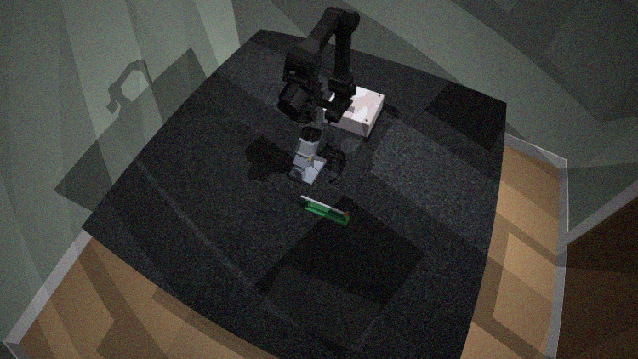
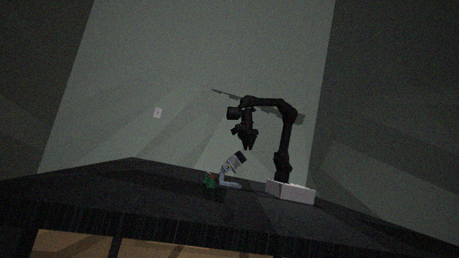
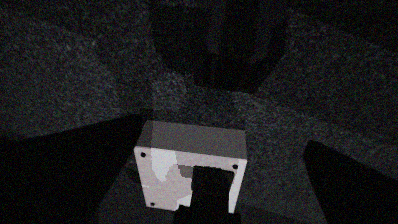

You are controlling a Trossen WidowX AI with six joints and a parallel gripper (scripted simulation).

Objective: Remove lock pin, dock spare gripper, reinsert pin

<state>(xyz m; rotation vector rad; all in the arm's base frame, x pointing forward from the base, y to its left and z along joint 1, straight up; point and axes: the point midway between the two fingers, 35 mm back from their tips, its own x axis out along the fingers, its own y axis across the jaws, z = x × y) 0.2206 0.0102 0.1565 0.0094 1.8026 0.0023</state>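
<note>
My gripper tip is now 180 mm short of the green pad, 130 mm to the right of it and 170 mm above it. Round my gripper tip: socket (80 mm ahead, 140 mm below); then spare gripper (60 mm ahead, 70 mm below).
</note>
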